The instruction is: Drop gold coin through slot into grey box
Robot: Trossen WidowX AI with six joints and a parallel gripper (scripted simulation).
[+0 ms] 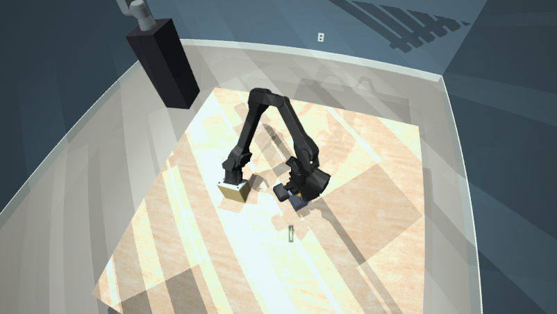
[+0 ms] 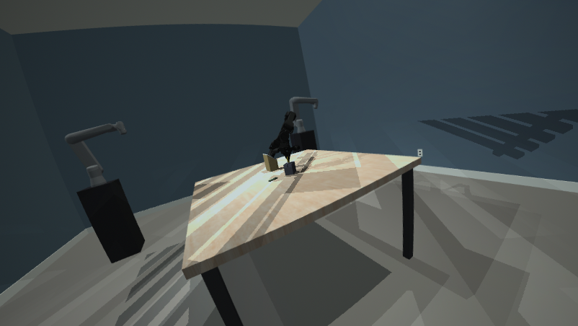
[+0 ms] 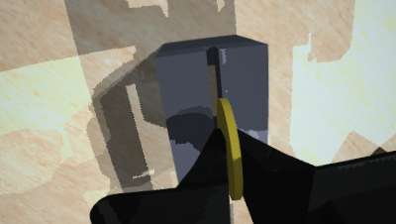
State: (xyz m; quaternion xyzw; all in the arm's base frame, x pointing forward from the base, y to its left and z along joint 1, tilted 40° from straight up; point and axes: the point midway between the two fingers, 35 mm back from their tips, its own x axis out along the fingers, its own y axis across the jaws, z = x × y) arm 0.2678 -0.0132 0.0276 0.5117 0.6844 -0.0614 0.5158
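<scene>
Now: the gold coin 1 cm above my gripper tip.
</scene>
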